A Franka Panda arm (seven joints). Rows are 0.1 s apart.
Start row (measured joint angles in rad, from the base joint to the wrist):
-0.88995 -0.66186 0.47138 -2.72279 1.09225 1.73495 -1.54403
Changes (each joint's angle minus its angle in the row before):
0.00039 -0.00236 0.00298 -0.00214 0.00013 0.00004 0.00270
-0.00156 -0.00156 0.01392 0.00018 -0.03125 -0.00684 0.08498
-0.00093 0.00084 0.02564 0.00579 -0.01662 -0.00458 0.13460
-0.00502 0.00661 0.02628 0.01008 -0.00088 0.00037 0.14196
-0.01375 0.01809 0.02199 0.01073 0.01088 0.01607 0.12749
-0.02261 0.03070 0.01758 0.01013 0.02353 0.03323 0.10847
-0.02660 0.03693 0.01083 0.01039 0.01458 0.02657 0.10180
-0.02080 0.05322 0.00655 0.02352 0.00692 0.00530 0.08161
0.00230 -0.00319 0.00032 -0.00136 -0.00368 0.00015 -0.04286
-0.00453 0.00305 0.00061 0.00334 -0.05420 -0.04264 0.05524
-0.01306 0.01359 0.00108 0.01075 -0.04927 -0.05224 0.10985
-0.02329 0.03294 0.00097 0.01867 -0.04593 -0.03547 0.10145
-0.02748 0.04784 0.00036 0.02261 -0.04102 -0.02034 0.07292
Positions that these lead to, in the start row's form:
-0.88956 -0.66422 0.47436 -2.72493 1.09238 1.73499 -1.54133
-0.89112 -0.66578 0.48828 -2.72475 1.06113 1.72815 -1.45635
-0.89205 -0.66494 0.51392 -2.71896 1.04451 1.72357 -1.32175
-0.89707 -0.65833 0.54020 -2.70888 1.04363 1.72394 -1.17979
-0.91082 -0.64024 0.56219 -2.69815 1.05451 1.74001 -1.05230
-0.93343 -0.60954 0.57977 -2.68802 1.07804 1.77324 -0.94383
-0.96003 -0.57261 0.59060 -2.67763 1.09262 1.79981 -0.84203
-0.98083 -0.51939 0.59715 -2.65411 1.09954 1.80511 -0.76042
-0.97853 -0.52258 0.59747 -2.65547 1.09586 1.80526 -0.80328
-0.98306 -0.51953 0.59808 -2.65213 1.04166 1.76262 -0.74804
-0.99612 -0.50594 0.59916 -2.64138 0.99239 1.71038 -0.63819
-1.01941 -0.47300 0.60013 -2.62271 0.94646 1.67491 -0.53674
-1.04689 -0.42516 0.60049 -2.60010 0.90544 1.65457 -0.46382

